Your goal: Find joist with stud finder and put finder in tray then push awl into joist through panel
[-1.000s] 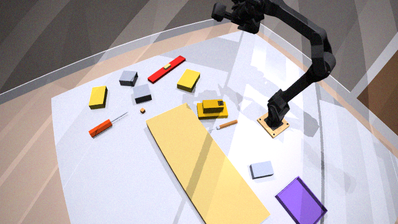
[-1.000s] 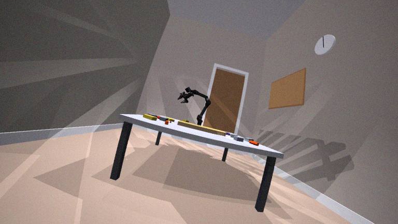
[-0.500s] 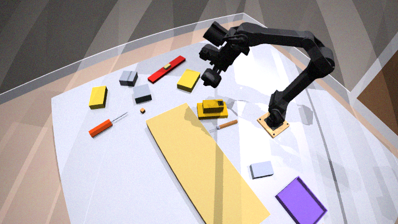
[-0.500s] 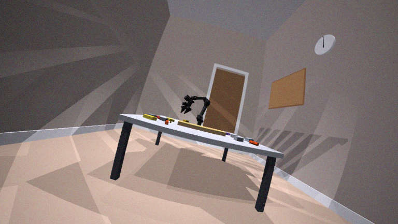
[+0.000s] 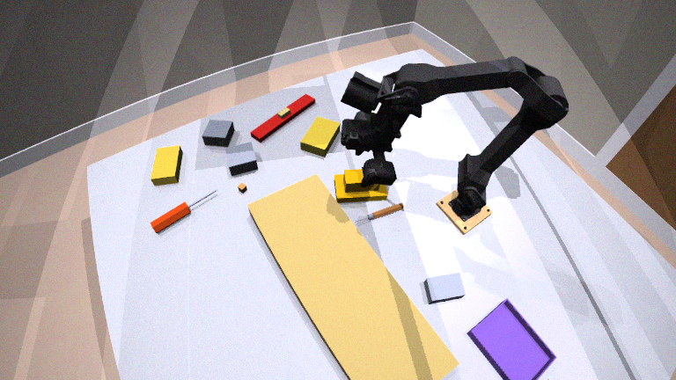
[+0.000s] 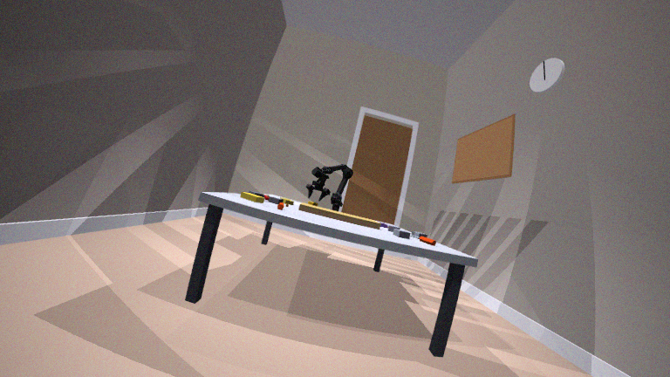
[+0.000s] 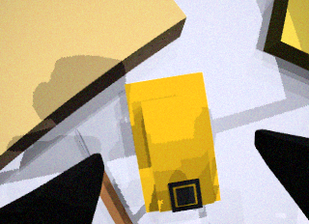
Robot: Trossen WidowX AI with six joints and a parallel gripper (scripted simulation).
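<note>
Right now the yellow stud finder is 3 cm below my gripper tip, 2 cm behind it and 1 cm to the left of it. From my gripper tip the other things lie so: awl (8 cm to the left, 7 cm below); grey block (31 cm to the left, 7 cm below, 3 cm behind); small brown cube (25 cm ahead, 13 cm to the right, 7 cm below).
</note>
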